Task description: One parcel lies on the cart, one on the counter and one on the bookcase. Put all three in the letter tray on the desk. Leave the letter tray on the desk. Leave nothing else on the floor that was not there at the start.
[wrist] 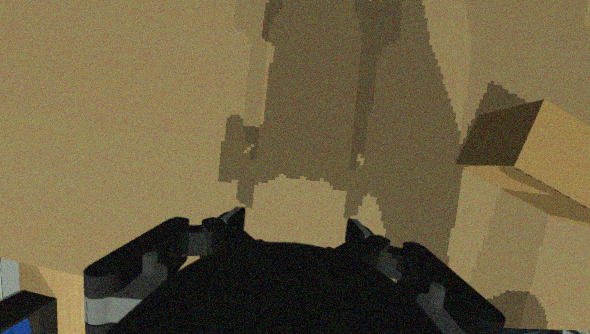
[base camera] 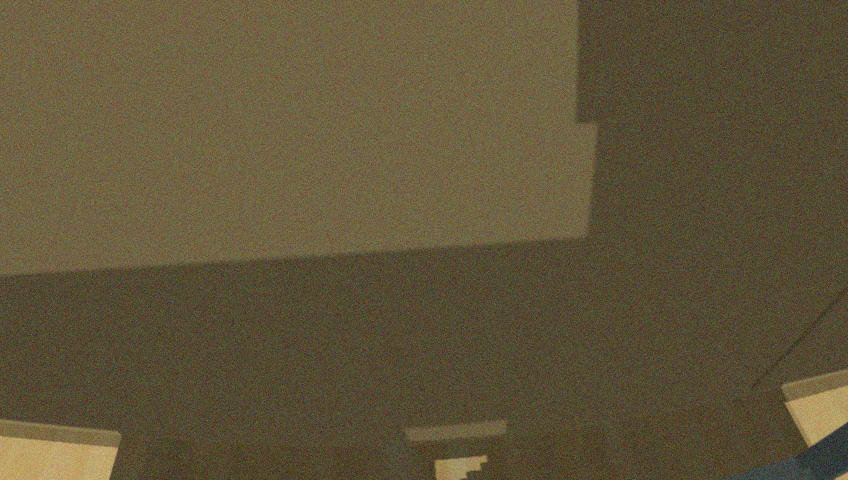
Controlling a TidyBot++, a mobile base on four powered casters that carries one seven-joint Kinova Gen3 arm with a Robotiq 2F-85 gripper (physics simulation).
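Frame: origin at the arm's base, x back, y right, z up, level; millimetres.
Seen in the pictures: gripper, fingertip midpoint: (wrist: pixel 295 224).
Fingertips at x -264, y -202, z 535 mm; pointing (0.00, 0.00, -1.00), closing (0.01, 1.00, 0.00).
Observation:
A point is followed by its place in that frame.
My gripper (wrist: pixel 295 224) @(x -264, y -201, z 535 mm) is open and empty in the wrist view, with its fingers wide apart above a broad tan top (wrist: pixel 125 125) @(x -336, y -379, z 514 mm), which looks like the counter. A box-shaped orange-brown parcel (wrist: pixel 557 145) @(x -346, y -23, z 566 mm) lies on this top at the right of the wrist view, to the right of my fingers and apart from them. One end of it is in dark shade, and the view's right edge cuts it off. The letter tray, the desk, the cart and the bookcase cannot be made out in these views.
In the base camera view a large plain brown panel (base camera: pixel 285 130) @(x -186, y -21, z -93 mm) fills most of the picture close ahead, partly in shadow. Patches of light wood floor (base camera: pixel 53 457) @(x -221, y -316, z -396 mm) show below it. Part of the robot's base with a blue patch (wrist: pixel 17 327) shows at the wrist view's lower left.

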